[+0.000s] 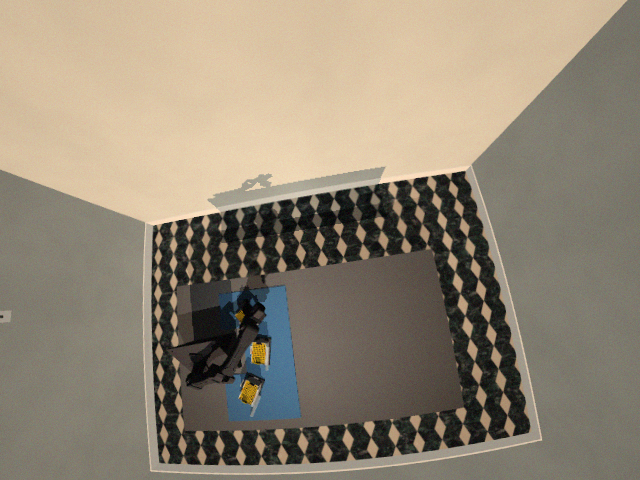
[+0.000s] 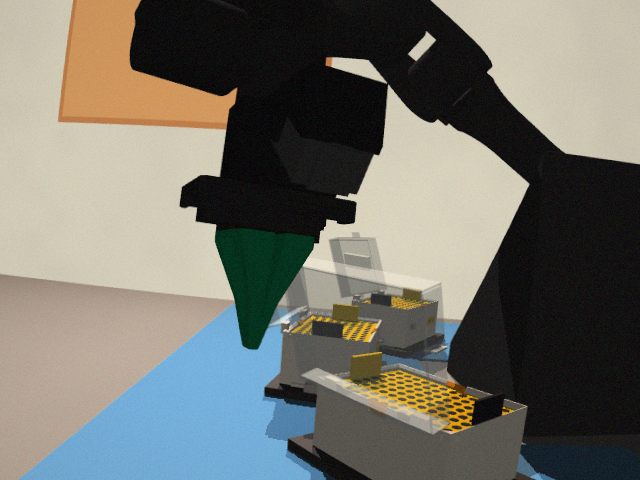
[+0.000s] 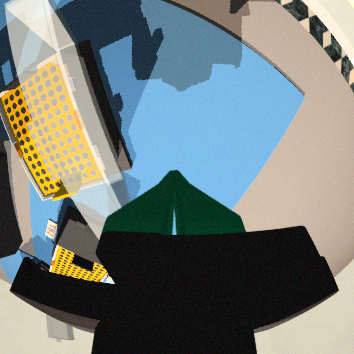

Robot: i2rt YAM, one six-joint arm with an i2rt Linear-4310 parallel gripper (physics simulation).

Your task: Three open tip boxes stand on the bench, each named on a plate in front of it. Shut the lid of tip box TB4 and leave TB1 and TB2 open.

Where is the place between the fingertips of the gripper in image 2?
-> At 250,348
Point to a tip box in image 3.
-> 84,46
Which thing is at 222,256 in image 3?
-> The gripper.
